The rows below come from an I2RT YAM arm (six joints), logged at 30 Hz.
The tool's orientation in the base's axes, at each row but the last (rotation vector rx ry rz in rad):
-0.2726 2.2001 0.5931
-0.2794 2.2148 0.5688
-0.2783 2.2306 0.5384
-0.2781 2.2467 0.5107
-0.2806 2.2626 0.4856
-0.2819 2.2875 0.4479
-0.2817 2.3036 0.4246
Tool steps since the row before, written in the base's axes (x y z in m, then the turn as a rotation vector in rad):
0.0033 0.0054 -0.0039 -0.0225 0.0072 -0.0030
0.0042 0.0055 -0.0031 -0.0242 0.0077 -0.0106
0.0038 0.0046 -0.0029 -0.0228 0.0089 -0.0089
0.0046 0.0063 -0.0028 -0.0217 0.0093 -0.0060
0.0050 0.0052 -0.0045 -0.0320 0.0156 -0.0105
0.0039 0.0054 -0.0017 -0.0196 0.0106 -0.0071
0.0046 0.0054 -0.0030 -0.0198 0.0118 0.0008
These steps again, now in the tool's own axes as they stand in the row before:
0.0009 0.0022 0.0071 0.0167 0.0139 -0.0097
-0.0004 0.0023 0.0072 0.0236 0.0126 -0.0063
-0.0004 0.0018 0.0064 0.0214 0.0137 -0.0058
-0.0011 0.0032 0.0075 0.0185 0.0144 -0.0067
-0.0002 0.0018 0.0083 0.0284 0.0226 -0.0080
-0.0017 0.0032 0.0058 0.0178 0.0146 -0.0041
-0.0014 0.0028 0.0070 0.0121 0.0175 -0.0089

